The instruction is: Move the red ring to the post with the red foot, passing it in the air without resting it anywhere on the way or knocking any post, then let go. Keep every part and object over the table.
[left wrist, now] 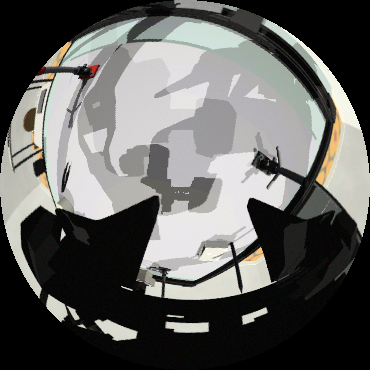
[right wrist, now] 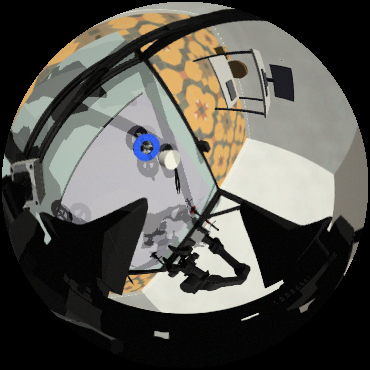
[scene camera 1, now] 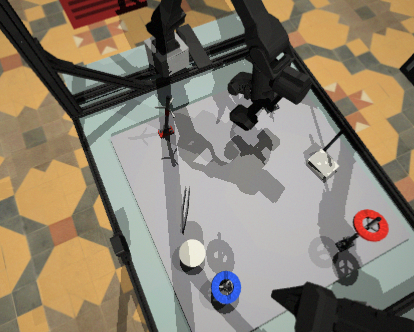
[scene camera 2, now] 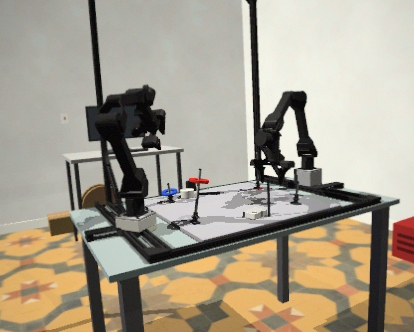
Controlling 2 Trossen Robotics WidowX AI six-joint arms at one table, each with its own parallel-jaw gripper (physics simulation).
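Frame: origin at the left arm's base, x ahead, y left, z up, level; centimetres.
Seen in the pictures: left gripper, fingertip midpoint: [left wrist: 205, 201] [right wrist: 165, 251] [scene camera 1: 259, 118] [scene camera 2: 271, 184]; right gripper, fingertip midpoint: [right wrist: 196, 205] [scene camera 1: 286, 298] [scene camera 2: 161, 141]; left arm's base, origin of the base link: [right wrist: 204, 237] [scene camera 1: 166, 44] [scene camera 2: 307, 168]; right arm's base, origin of the base link: [left wrist: 140, 282] [scene camera 2: 135, 213].
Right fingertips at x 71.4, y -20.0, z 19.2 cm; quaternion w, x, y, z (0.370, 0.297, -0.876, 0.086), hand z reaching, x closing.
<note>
Pixels of each thing's middle, then the offset from my right fingertips to it. "spot": a spot on its surface instead.
- red ring, body centre: [scene camera 1: 370, 225] [scene camera 2: 198, 180] dx +2.1, dy +27.2, dz -12.7 cm
- post with the red foot, surface spot: [left wrist: 90, 71] [scene camera 1: 169, 130] [scene camera 2: 258, 187] [right wrist: 191, 211] spot: dx -49.7, dy +6.5, dz -27.1 cm
- dark-footed post, surface spot: [left wrist: 265, 162] spot: dx -39.2, dy +36.1, dz -25.6 cm
- blue ring, body centre: [scene camera 1: 226, 287] [right wrist: 146, 146] [scene camera 2: 169, 192] dx -5.4, dy -5.5, dz -23.1 cm
- white cylinder, body centre: [scene camera 1: 192, 253] [right wrist: 169, 158] [left wrist: 64, 208] [scene camera 2: 187, 193] dx -16.4, dy -7.7, dz -25.9 cm
- white block, body centre: [left wrist: 211, 251] [scene camera 1: 322, 164] [scene camera 2: 254, 213] dx -15.6, dy +36.9, dz -26.6 cm
The red ring [scene camera 1: 358, 226] [scene camera 2: 192, 180] is high on an upright post [scene camera 2: 198, 200] with a dark foot, at the right in scene camera 1. The post with the red foot [scene camera 1: 166, 132] [scene camera 2: 258, 188] [left wrist: 90, 71] [right wrist: 194, 210] stands at the upper left in scene camera 1; no ring shows on it. My left gripper [left wrist: 205, 201] is open and empty above the mat, near a dark-footed post [scene camera 2: 296, 192] [left wrist: 265, 162]. My right gripper [right wrist: 196, 205] is open and empty, raised at the lower right in scene camera 1, apart from the red ring.
A blue ring [scene camera 1: 215, 287] [scene camera 2: 164, 192] [right wrist: 137, 146] is on a post beside a white cylinder [scene camera 1: 192, 253] [right wrist: 171, 159]. Thin dark sticks [scene camera 1: 185, 210] are near it. A white block [scene camera 1: 322, 164] [scene camera 2: 254, 214] [left wrist: 215, 250] has a dark rod beside it. Black rails edge the table.
</note>
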